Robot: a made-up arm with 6 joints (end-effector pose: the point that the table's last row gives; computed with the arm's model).
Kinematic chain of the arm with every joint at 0, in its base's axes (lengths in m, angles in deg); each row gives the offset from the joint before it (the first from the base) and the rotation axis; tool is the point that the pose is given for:
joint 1: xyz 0 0 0.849 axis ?
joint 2: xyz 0.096 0 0 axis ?
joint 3: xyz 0 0 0.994 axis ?
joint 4: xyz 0 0 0.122 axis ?
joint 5: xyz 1.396 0 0 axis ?
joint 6: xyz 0.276 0 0 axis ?
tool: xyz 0 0 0
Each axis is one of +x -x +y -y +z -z.
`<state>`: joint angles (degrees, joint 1 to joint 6).
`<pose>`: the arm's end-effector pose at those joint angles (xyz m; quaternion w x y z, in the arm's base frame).
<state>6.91 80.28 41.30 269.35 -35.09 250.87</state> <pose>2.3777 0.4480 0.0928 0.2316 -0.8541 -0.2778 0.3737</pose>
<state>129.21 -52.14 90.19 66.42 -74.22 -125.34</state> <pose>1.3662 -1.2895 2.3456 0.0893 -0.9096 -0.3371 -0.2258</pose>
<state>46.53 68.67 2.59 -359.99 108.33 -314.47</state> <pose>1.3097 1.3817 0.1695 0.8452 -0.2003 -0.4479 0.2117</pose>
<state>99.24 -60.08 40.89 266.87 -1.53 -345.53</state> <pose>0.1860 -1.1894 2.9629 0.0549 -0.7066 0.0825 -0.7007</pose>
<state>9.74 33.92 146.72 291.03 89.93 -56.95</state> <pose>-0.0492 -0.2698 2.8754 0.4470 -0.4647 0.6196 -0.4476</pose>
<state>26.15 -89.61 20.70 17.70 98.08 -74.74</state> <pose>-1.5874 -0.6868 1.9959 0.2257 0.0872 0.8120 -0.5311</pose>
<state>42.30 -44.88 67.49 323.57 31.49 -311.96</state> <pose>-1.0121 -1.0367 2.9713 0.4071 0.4182 -0.8111 -0.0381</pose>
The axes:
joint 1: +z
joint 2: +y
joint 3: -y
joint 4: -x
joint 5: -y
joint 6: -x

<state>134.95 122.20 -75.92 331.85 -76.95 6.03</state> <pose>0.2021 -0.3820 0.8822 0.1077 0.5543 -0.3997 0.7221</pose>
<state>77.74 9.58 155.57 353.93 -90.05 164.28</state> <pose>-0.2006 -0.7856 2.7362 0.3619 -0.6136 -0.6363 -0.2960</pose>
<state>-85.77 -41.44 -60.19 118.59 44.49 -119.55</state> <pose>0.2399 -0.9408 1.1100 0.8685 0.2712 0.2016 -0.3628</pose>
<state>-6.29 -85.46 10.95 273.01 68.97 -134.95</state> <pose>-1.2175 -0.1246 2.3982 0.5415 -0.3340 0.1434 -0.7580</pose>
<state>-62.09 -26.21 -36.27 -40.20 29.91 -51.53</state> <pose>0.5332 -1.1963 1.6788 0.5752 0.4922 -0.5260 -0.3876</pose>
